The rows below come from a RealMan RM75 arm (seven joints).
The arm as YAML. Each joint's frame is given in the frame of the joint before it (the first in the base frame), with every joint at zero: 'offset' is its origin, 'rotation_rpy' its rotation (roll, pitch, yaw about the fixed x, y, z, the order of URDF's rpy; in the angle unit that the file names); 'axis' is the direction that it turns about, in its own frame. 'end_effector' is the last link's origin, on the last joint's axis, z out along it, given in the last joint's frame.
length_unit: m
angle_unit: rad
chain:
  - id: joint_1
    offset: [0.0, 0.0, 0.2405]
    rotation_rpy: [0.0, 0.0, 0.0]
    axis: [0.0, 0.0, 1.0]
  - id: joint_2
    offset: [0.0, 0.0, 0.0]
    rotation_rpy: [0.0, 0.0, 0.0]
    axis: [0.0, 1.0, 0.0]
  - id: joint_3
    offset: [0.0, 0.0, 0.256]
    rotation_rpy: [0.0, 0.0, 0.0]
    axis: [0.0, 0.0, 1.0]
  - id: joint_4
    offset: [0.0, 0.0, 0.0]
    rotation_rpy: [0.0, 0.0, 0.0]
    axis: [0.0, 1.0, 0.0]
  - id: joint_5
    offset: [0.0, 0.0, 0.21]
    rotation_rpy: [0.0, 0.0, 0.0]
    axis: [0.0, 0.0, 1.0]
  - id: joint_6
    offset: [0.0, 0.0, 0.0]
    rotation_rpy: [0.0, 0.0, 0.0]
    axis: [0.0, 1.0, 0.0]
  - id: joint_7
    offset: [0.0, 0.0, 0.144]
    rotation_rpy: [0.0, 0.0, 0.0]
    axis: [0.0, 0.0, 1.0]
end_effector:
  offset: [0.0, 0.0, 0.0]
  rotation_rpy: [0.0, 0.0, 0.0]
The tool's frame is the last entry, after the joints.
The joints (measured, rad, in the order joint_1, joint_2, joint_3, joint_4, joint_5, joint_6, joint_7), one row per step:
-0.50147 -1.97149 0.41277 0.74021 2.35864 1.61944 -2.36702
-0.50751 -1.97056 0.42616 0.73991 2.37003 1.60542 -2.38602
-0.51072 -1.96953 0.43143 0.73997 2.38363 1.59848 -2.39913
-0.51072 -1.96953 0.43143 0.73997 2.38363 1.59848 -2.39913
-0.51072 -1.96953 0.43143 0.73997 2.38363 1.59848 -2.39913
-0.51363 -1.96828 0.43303 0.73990 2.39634 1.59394 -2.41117
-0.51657 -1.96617 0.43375 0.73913 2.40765 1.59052 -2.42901
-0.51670 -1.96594 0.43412 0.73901 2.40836 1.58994 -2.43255
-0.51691 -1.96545 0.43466 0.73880 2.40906 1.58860 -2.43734
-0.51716 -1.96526 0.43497 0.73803 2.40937 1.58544 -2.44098
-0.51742 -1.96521 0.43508 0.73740 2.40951 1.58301 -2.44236
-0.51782 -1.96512 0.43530 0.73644 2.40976 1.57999 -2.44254
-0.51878 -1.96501 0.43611 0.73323 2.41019 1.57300 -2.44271
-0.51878 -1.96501 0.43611 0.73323 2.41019 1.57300 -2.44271
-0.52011 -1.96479 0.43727 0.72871 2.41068 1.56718 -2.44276
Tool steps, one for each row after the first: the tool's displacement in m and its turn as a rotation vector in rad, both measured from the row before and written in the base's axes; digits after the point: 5 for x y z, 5 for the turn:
-0.00015 0.00241 -0.00119 -0.00992 0.01461 0.01416
-0.00100 0.00068 -0.00050 -0.00878 0.01142 0.01273
0.00000 0.00000 0.00000 0.00000 0.00000 0.00000
0.00000 0.00000 0.00000 0.00000 0.00000 0.00000
-0.00098 0.00045 -0.00004 -0.00665 0.00843 0.01247
-0.00091 0.00048 0.00034 -0.00603 0.00445 0.01762
-0.00011 0.00005 0.00003 -0.00049 -0.00027 0.00339
-0.00019 0.00016 0.00014 -0.00004 -0.00009 0.00465
-0.00029 0.00032 0.00000 0.00136 0.00040 0.00430
-0.00018 0.00027 -0.00004 0.00123 0.00063 0.00197
-0.00021 0.00033 -0.00008 0.00140 0.00138 0.00102
-0.00047 0.00069 -0.00047 0.00248 0.00254 0.00233
0.00000 0.00000 0.00000 0.00000 0.00000 0.00000
-0.00028 0.00057 -0.00078 0.00056 0.00129 0.00189

